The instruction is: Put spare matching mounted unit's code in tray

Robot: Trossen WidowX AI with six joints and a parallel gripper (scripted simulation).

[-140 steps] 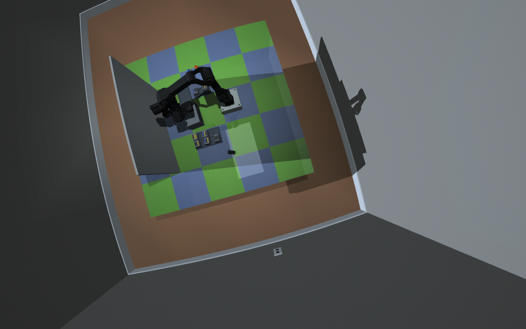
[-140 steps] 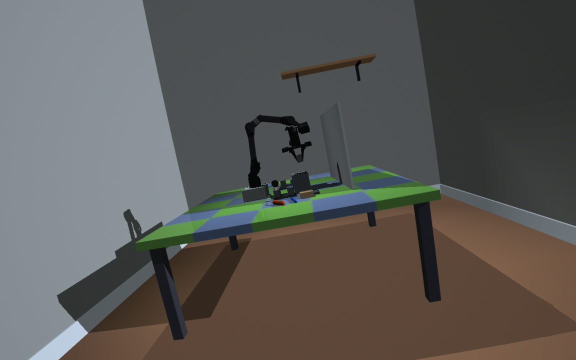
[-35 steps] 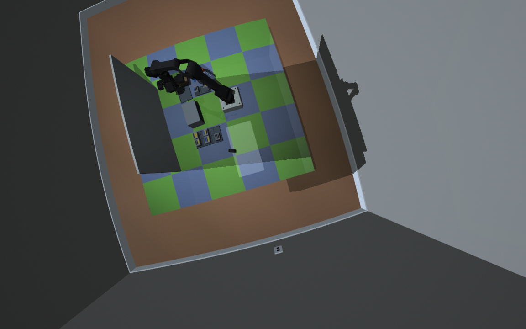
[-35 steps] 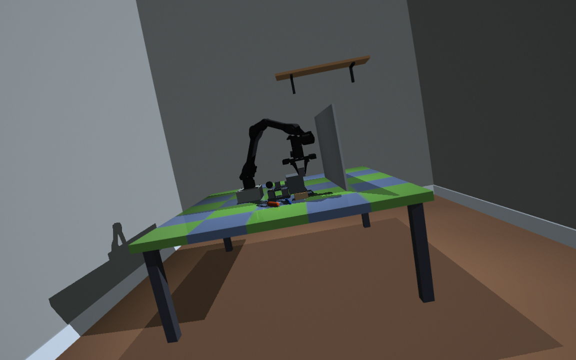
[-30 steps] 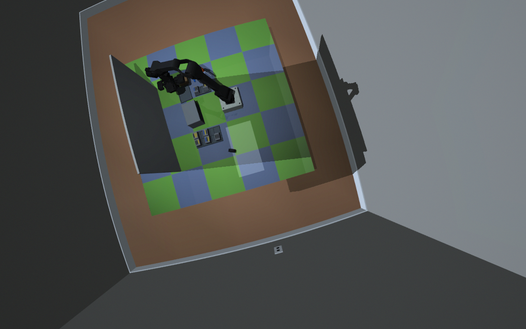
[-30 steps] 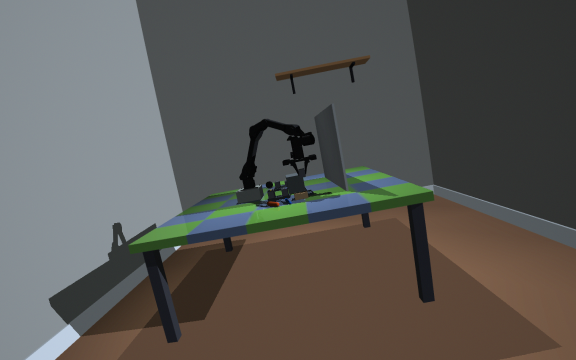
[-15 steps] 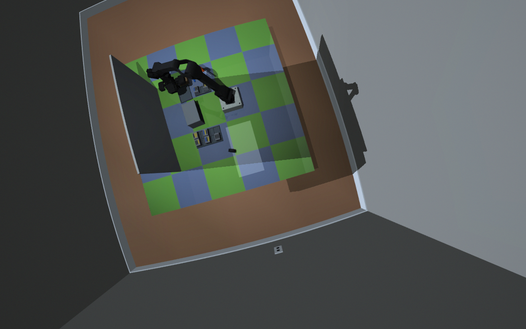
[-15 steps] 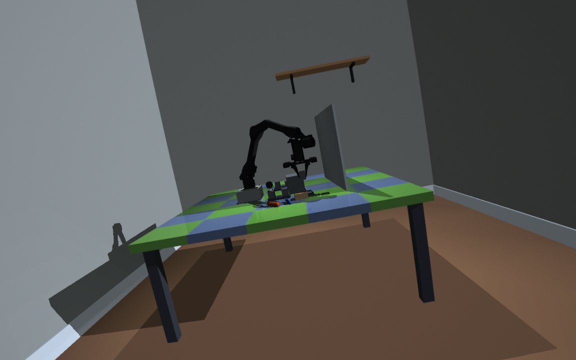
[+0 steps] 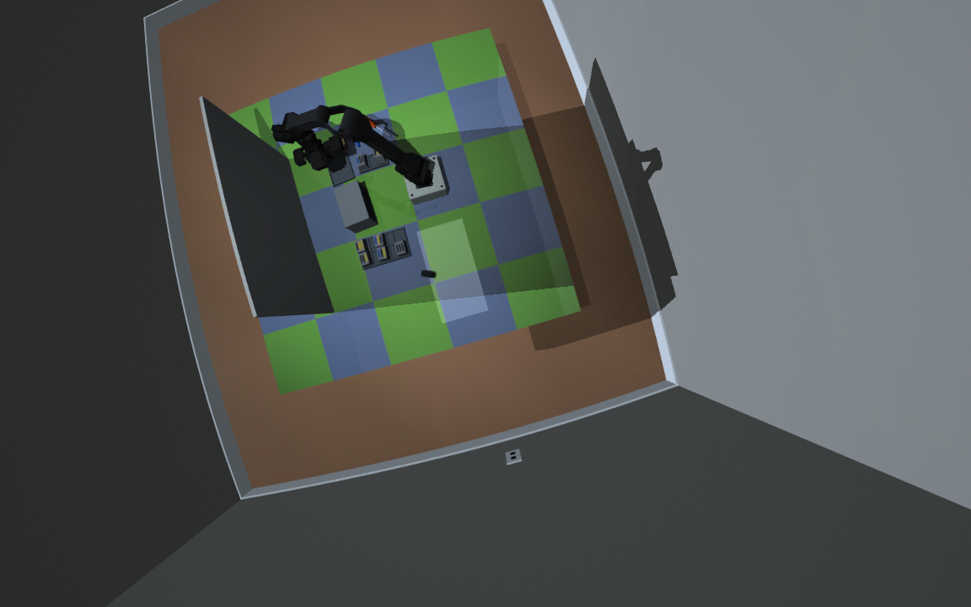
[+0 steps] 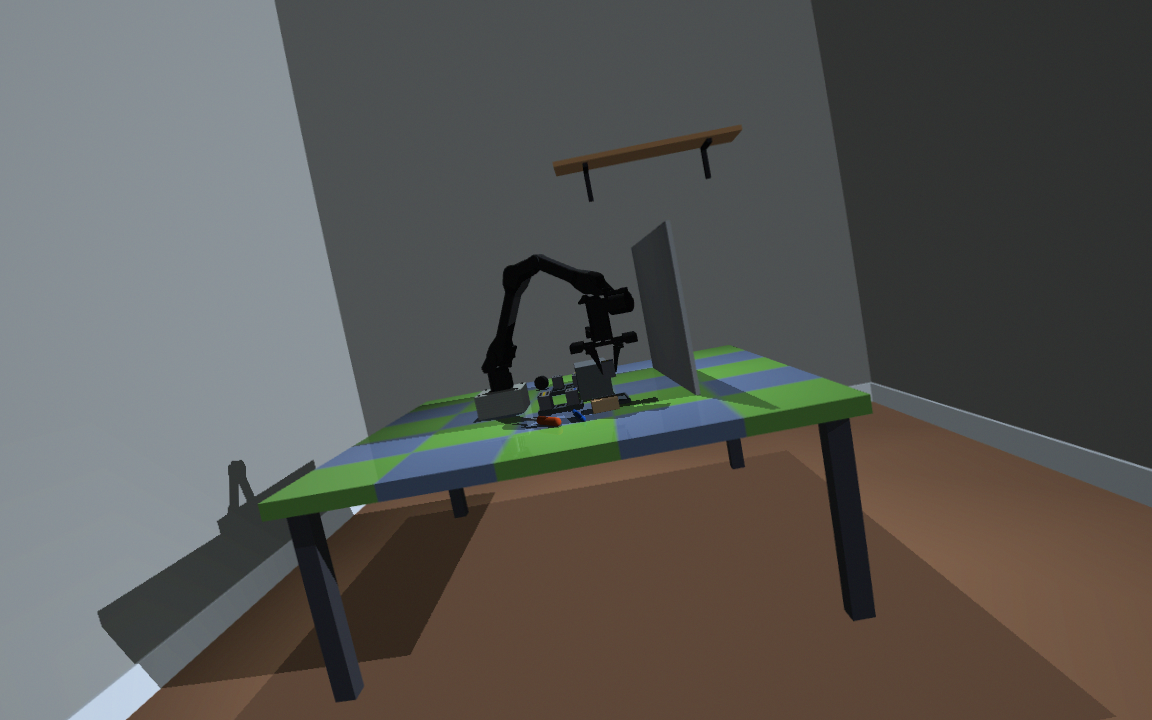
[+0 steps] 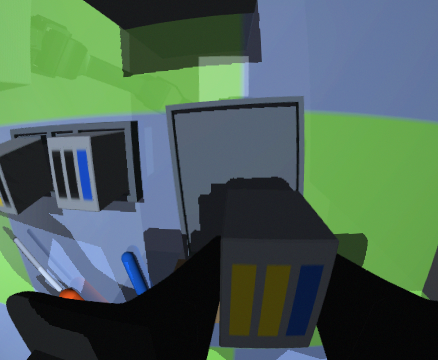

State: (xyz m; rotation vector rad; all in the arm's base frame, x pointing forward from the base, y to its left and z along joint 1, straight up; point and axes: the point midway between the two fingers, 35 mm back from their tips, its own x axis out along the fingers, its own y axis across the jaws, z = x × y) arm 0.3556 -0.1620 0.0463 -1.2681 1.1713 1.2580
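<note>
Right now my gripper tip is 10 mm past the flat grey tray and 80 mm above it. From my gripper tip the other things lie so: dark spare module: 20 mm above; then brown box: 20 mm behind, 90 mm to the right, 70 mm below; then blue pen: 90 mm behind, 140 mm to the right, 80 mm below.
</note>
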